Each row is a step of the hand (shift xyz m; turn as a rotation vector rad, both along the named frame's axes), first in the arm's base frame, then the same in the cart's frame.
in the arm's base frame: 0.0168 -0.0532 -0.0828 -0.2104 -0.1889 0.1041
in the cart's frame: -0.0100 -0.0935 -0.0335 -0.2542 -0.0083 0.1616
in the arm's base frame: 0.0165 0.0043 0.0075 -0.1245 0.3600 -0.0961
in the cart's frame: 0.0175 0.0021 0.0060 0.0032 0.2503 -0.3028
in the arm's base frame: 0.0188 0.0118 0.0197 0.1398 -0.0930 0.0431
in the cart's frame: 0.0233 0.0141 0.0118 0.1010 -0.0896 0.1087
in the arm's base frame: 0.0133 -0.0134 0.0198 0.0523 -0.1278 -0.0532
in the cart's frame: 0.0093 -0.0026 0.0256 -0.0008 -0.1429 0.0384
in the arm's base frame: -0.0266 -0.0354 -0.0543 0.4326 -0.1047 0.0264
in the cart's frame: -0.0418 -0.0492 -0.0272 0.3683 -0.2052 0.1449
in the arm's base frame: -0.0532 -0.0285 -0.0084 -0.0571 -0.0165 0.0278
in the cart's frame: -0.0603 -0.0083 0.0018 -0.0567 0.0231 0.0235
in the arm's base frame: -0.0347 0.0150 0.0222 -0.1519 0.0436 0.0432
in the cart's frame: -0.0252 0.0356 0.0041 -0.1226 0.1080 -0.0126
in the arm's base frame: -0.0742 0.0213 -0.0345 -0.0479 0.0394 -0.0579
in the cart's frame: -0.0645 0.0200 -0.0509 -0.0355 0.0109 -0.0763
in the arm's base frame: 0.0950 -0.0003 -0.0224 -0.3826 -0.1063 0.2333
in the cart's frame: 0.0866 -0.0449 -0.0039 -0.3747 0.1858 0.1928
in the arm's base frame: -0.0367 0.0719 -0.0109 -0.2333 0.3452 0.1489
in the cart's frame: -0.0097 0.0588 -0.0555 -0.0831 0.4196 -0.1131
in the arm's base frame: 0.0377 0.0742 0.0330 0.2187 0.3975 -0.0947
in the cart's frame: 0.0641 0.0616 -0.0106 0.3363 0.1649 -0.2729
